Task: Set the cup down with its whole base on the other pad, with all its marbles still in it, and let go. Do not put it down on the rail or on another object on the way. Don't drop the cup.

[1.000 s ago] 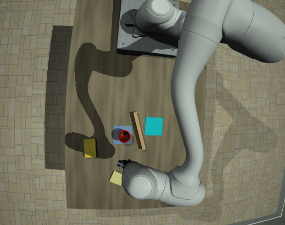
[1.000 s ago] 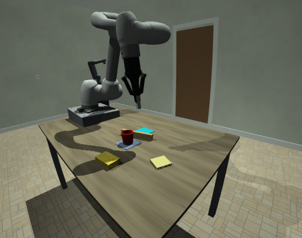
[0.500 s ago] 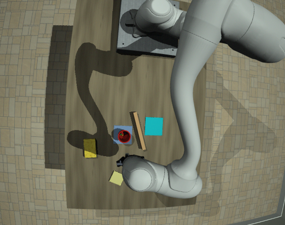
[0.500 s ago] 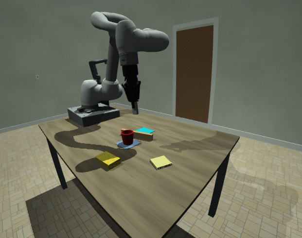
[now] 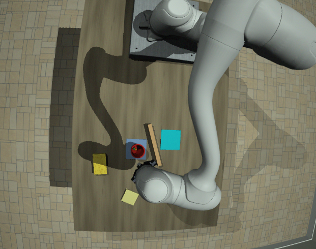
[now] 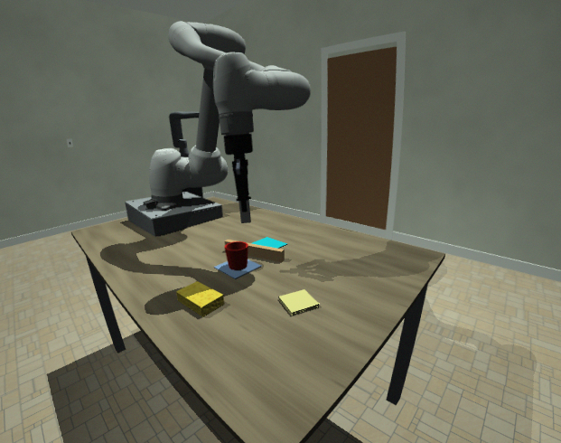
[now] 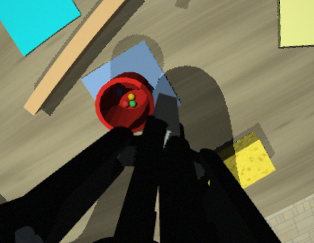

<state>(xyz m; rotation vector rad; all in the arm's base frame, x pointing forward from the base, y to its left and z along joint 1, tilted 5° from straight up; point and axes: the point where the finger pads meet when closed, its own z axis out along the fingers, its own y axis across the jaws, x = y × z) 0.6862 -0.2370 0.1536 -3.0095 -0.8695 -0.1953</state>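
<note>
Right now the red cup is 17 cm below my hand, 5 cm behind it and 1 cm to the left of it. Also, from my hand: wooden rail: 19 cm below, 11 cm to the left, 6 cm behind.
</note>
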